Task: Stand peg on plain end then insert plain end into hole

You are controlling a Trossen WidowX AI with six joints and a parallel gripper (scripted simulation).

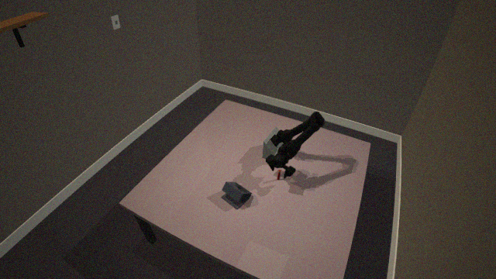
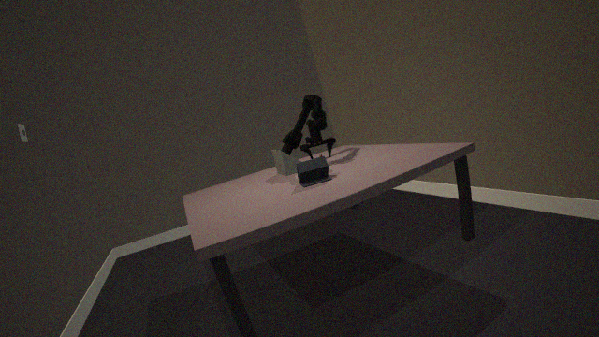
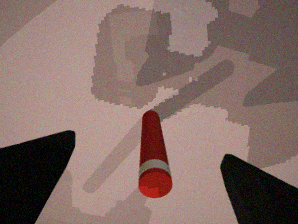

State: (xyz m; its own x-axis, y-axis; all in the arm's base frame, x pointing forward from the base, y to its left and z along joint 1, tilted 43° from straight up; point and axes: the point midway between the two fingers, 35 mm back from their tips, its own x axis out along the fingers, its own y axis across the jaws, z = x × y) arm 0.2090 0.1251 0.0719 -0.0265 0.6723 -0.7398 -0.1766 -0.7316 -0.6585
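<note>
Now: gripper tip 10 mm below the red peg. The rest, counted from my gripper tip: sloped panel: 250 mm ahead, 150 mm to the right.
</note>
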